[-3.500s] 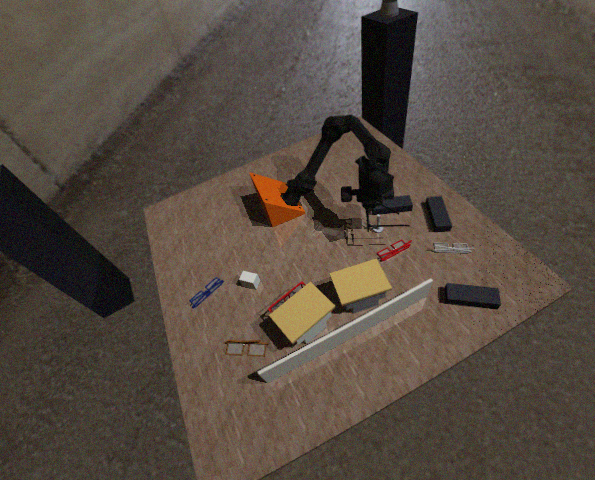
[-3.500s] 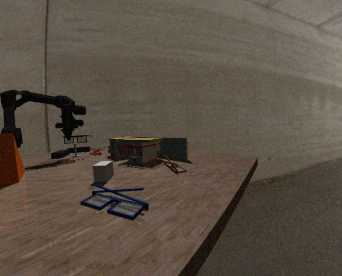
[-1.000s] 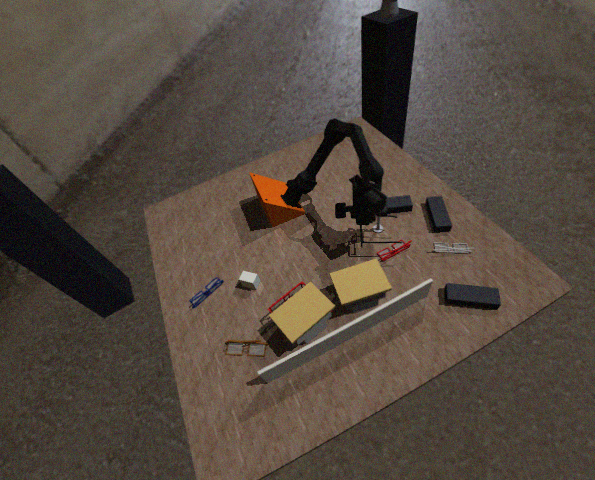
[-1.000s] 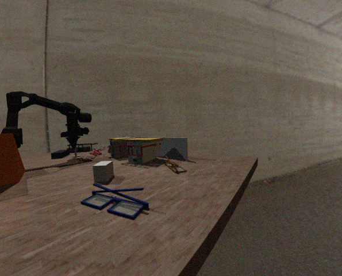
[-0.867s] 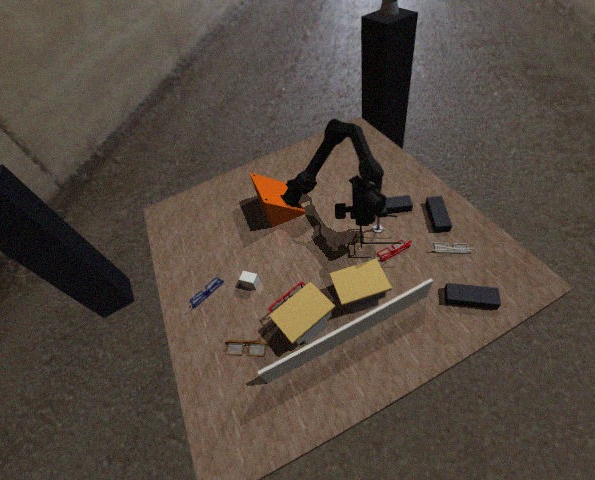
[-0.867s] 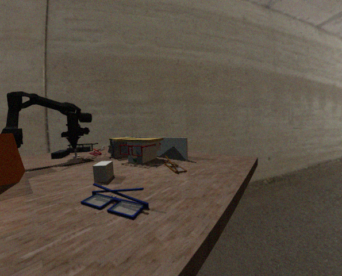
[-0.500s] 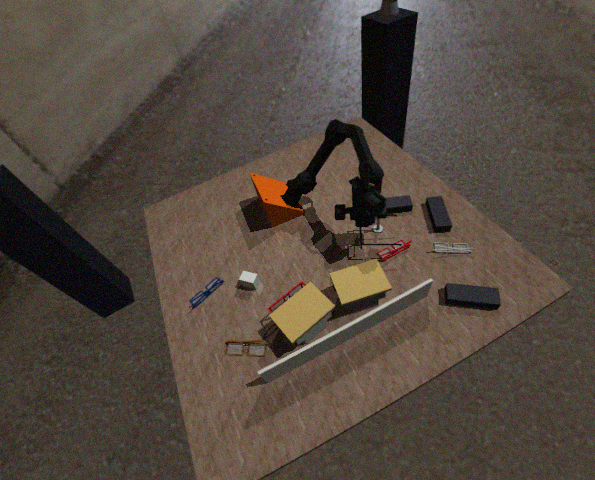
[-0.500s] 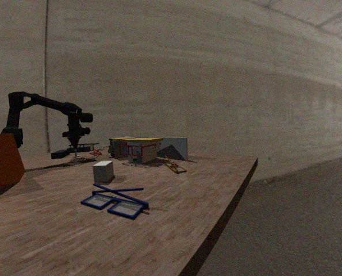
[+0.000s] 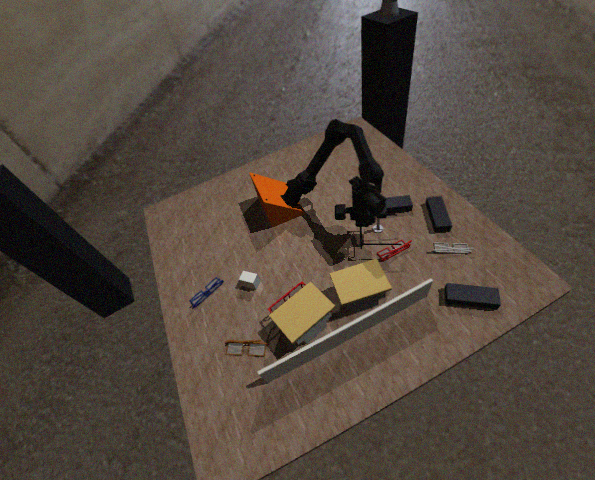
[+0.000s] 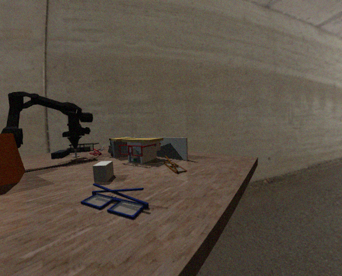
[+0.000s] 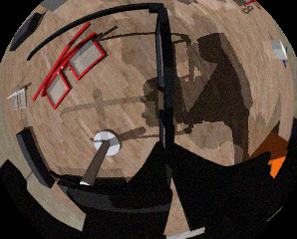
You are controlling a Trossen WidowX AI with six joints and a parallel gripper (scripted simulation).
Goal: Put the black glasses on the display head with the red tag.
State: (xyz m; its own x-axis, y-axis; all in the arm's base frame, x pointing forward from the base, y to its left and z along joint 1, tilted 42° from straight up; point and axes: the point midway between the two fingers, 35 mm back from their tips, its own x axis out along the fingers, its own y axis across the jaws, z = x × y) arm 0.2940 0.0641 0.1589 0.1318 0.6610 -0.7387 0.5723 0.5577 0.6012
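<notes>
Now: the stand 2 cm ahead of my gripper tip, 7 cm to the left of it and 4 cm below it. From my gripper tip the other things lie so: white cube 6 cm behind, 47 cm to the right, 3 cm below; white panel 32 cm ahead, 28 cm to the right, 1 cm below.
</notes>
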